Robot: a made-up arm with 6 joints.
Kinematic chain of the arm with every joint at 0, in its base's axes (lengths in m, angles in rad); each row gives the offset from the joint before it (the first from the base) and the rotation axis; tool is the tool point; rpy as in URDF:
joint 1: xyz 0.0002 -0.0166 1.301 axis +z
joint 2: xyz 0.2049 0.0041 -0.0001 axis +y
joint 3: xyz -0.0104 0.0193 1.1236 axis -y
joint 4: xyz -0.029 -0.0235 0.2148 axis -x
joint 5: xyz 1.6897 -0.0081 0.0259 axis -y
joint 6: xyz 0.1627 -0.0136 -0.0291 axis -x
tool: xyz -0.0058 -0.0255 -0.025 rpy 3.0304 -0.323 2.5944
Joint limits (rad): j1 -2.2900..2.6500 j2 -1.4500..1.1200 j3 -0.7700..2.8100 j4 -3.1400..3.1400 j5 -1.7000..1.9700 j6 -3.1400..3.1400
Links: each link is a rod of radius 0.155 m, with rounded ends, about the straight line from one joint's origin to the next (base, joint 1, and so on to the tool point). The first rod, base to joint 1, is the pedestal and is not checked.
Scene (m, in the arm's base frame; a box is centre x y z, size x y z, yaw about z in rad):
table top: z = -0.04
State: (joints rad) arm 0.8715 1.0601 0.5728 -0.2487 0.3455 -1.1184
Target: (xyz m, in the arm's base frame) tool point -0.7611 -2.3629 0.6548
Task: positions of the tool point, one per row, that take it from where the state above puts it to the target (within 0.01 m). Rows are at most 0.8 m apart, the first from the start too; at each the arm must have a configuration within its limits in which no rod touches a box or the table.
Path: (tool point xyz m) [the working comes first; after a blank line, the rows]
Joints at the target: -1.8780 0.9850 0.0961 -0.2700 0.3385 -1.0803
Straight joint move there: clear.

1: 2.3855 1.5851 1.1453
2: 2.6980 0.8661 1.0849
3: 2.7989 0.0988 1.0256
4: 2.6859 -0.6565 0.9679
5: 2.3739 -1.3410 0.9115
6: 1.8926 -1.9040 0.8566
7: 1.2854 -2.3052 0.8034
8: 0.6034 -2.5193 0.7519
9: -0.0971 -2.5365 0.7024
10: -0.7611 -2.3629 0.6547

